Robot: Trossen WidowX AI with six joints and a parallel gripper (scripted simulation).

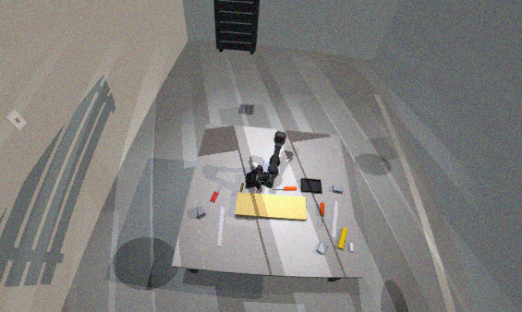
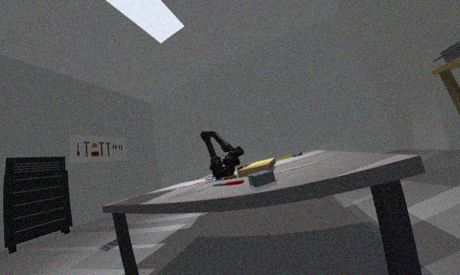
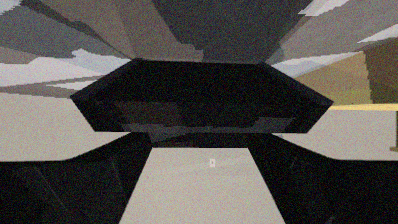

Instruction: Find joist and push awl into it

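Now: gripper tip 10 mm short of the black stud finder and 10 mm above it. From my gripper tip the other things lie so: black tray (500 mm to the left, 100 mm behind, 50 mm below); then yellow bar (790 mm to the left, 280 mm ahead, 50 mm below); then awl (50 mm below, 40 mm to the right, 30 mm ahead).
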